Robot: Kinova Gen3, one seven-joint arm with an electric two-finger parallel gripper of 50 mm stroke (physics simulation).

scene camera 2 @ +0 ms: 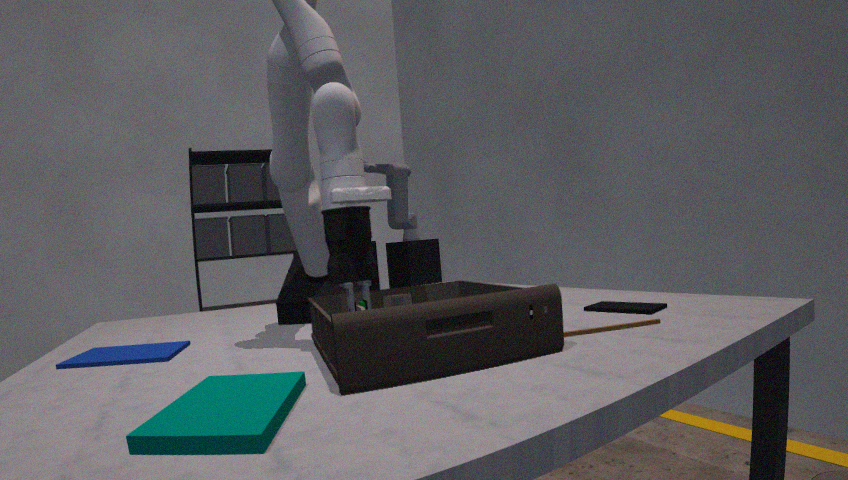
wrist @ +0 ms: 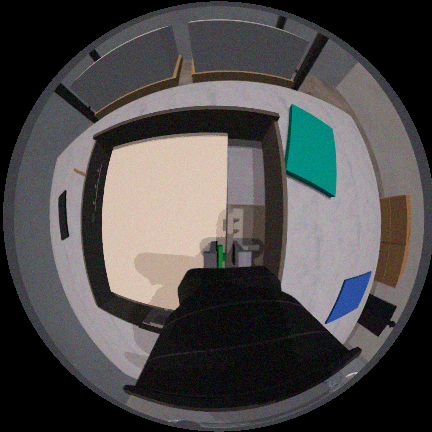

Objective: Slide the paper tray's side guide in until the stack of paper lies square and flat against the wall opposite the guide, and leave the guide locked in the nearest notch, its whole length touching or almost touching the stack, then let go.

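Where they show: gripper, fingertip midpoint: [wrist: 223, 248]; arm's base at its link origin: [scene camera 2: 321, 265].
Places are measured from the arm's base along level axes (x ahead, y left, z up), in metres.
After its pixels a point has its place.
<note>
The dark brown paper tray [scene camera 2: 380, 350] {y -0.215, x 0.614, z -0.083 m} [wrist: 276, 200] {y -0.219, x 0.477, z -0.065 m} stands on the table. In the wrist view, the cream stack of paper [wrist: 165, 200] {y -0.081, x 0.519, z -0.088 m} lies flat and looks square, its left edge at the tray's left wall, opposite the guide. The side guide [wrist: 228, 226] {y -0.152, x 0.464, z -0.051 m} is seen nearly edge-on along the stack's right edge and looks in contact or almost so; its near part is hidden. My gripper [scene camera 2: 358, 302] [wrist: 223, 248] {y -0.139, x 0.437, z -0.081 m} is inside the tray near the robot's end, shut on the guide's green latch tab [scene camera 2: 361, 305] {y -0.137, x 0.438, z -0.053 m} [wrist: 220, 257] {y -0.135, x 0.435, z -0.048 m}. Whether the latch sits in a notch cannot be seen.
A teal block [scene camera 2: 229, 404] {y -0.389, x 0.589, z -0.113 m} [wrist: 311, 152] {y -0.357, x 0.550, z -0.112 m} and a blue flat panel [scene camera 2: 124, 354] {y -0.488, x 0.140, z -0.122 m} [wrist: 349, 297] {y -0.459, x 0.131, z -0.123 m} lie beside the tray on the guide's side. A black flat object [scene camera 2: 624, 307] {y 0.318, x 0.632, z -0.122 m} [wrist: 63, 215] {y 0.315, x 0.613, z -0.122 m} and a thin brown stick [scene camera 2: 618, 327] {y 0.175, x 0.696, z -0.127 m} [wrist: 79, 172] {y 0.190, x 0.700, z -0.123 m} lie beyond the opposite wall.
</note>
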